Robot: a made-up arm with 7 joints. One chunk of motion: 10 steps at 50 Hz.
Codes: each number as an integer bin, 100 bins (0 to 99) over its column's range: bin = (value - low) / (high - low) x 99, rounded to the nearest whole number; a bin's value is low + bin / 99 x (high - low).
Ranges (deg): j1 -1.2..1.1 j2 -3..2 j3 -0.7..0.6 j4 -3.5..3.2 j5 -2.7..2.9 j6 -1.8..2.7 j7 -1.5..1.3
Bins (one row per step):
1: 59 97 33 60 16 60 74
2: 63 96 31 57 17 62 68
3: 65 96 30 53 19 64 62
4: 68 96 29 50 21 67 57
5: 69 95 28 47 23 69 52
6: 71 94 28 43 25 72 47
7: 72 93 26 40 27 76 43
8: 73 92 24 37 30 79 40
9: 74 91 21 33 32 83 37
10: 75 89 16 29 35 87 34
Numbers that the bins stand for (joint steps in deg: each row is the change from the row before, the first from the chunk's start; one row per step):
1: 0.171 1.899 -0.267 0.561 -1.795 0.927 0.593
2: 0.264 1.848 -0.293 0.358 -1.738 1.018 0.423
3: 0.310 1.848 -0.306 0.087 -1.625 1.109 0.254
4: 0.380 1.848 -0.319 -0.116 -1.512 1.245 0.112
5: 0.403 1.798 -0.332 -0.319 -1.399 1.336 -0.029
6: 0.449 1.747 -0.332 -0.590 -1.286 1.473 -0.171
7: 0.473 1.697 -0.359 -0.793 -1.173 1.655 -0.284
8: 0.496 1.646 -0.385 -0.996 -1.003 1.791 -0.369
9: 0.519 1.596 -0.424 -1.267 -0.890 1.973 -0.454
10: 0.542 1.495 -0.490 -1.537 -0.720 2.155 -0.538

